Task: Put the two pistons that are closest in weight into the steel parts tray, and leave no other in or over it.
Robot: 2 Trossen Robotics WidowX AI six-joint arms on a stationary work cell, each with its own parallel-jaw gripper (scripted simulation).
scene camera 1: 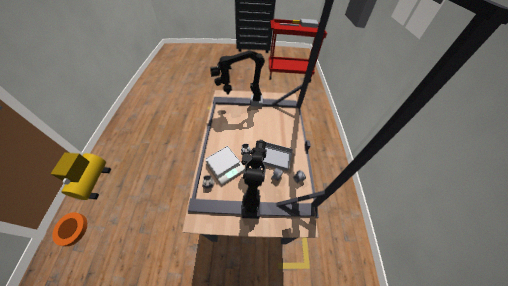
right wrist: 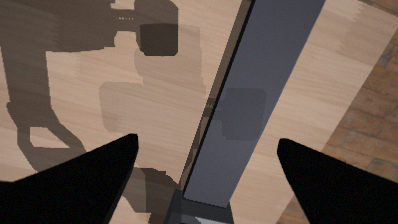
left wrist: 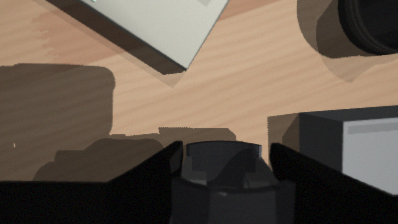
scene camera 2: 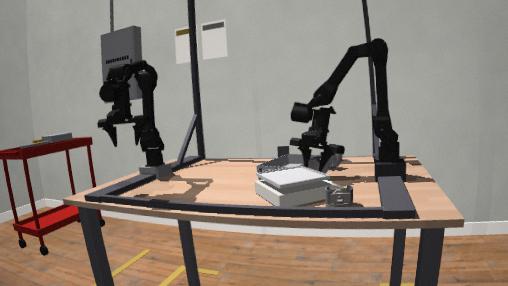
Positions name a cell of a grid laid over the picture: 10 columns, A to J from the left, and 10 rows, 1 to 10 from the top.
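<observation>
Scene camera 2 takes in a white scale (scene camera 2: F7) together with the left gripper (scene camera 2: G6) and the right gripper (scene camera 2: C6). In scene camera 1 the white scale (scene camera 1: E6) is visible again. The left wrist view shows the left gripper (left wrist: F7), while the right wrist view shows the right gripper (right wrist: F7); the white scale is out of frame in the right wrist view.
</observation>
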